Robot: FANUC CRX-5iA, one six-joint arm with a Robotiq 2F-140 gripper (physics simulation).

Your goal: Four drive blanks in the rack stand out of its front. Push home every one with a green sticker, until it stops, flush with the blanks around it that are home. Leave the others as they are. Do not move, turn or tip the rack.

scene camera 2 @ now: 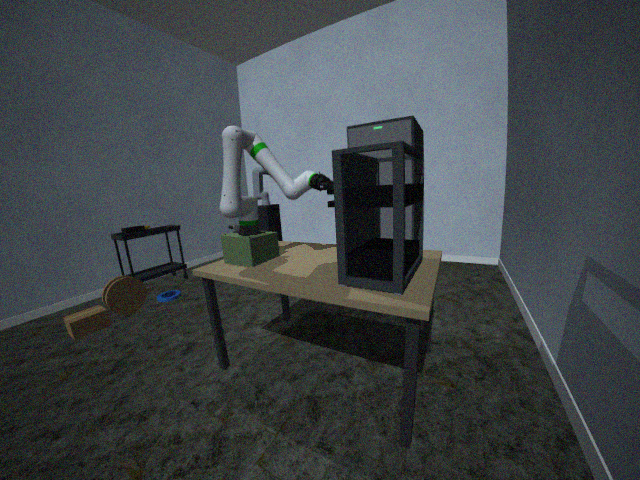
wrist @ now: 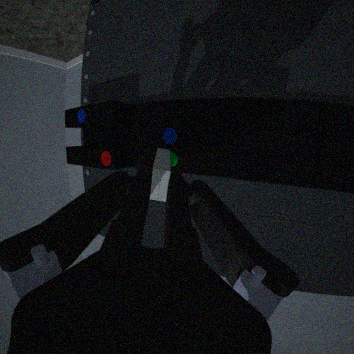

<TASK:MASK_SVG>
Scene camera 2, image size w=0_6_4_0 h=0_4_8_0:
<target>dark rack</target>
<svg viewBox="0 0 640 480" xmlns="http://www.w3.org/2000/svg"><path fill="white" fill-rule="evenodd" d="M404 141L332 150L334 188L327 189L327 195L334 194L334 201L328 201L328 207L335 207L339 286L348 285L402 295L423 259L424 154ZM380 207L393 207L393 239L380 238ZM416 203L415 240L406 240L405 207ZM392 161L393 185L380 185L379 162ZM405 160L415 159L416 184L405 184ZM392 149L392 157L374 158L358 154Z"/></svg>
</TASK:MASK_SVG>
